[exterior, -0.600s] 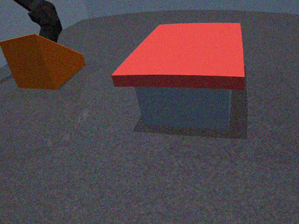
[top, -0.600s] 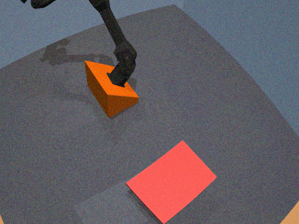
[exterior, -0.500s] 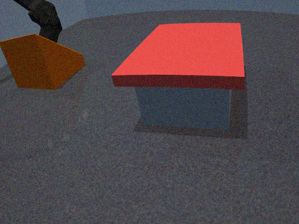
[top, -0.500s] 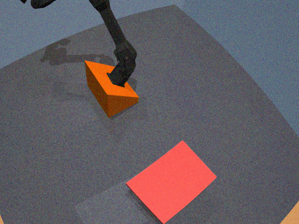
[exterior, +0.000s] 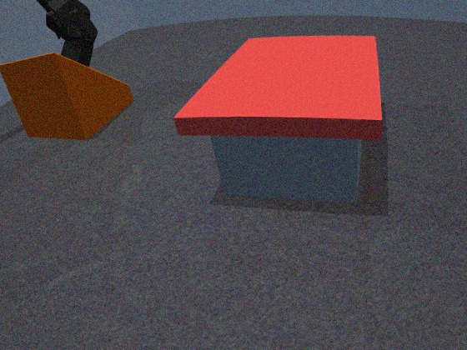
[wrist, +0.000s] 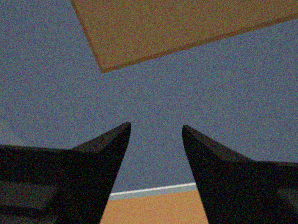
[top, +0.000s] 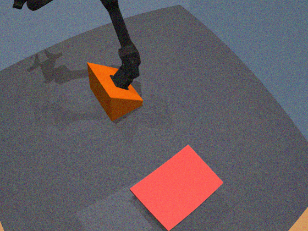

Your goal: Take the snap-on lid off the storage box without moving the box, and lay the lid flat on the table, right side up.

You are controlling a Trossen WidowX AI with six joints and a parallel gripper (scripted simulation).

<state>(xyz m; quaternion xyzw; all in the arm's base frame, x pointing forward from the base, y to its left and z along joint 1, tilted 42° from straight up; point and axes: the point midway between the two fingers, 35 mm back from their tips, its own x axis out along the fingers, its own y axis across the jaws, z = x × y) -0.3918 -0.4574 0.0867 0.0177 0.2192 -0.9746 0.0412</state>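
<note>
Now: gripper tip 89 cm short of the red lid, 28 cm to the right of it and 31 cm above it. Round my gripper tip: pale blue storage box: 89 cm ahead, 28 cm to the left, 35 cm below.
</note>
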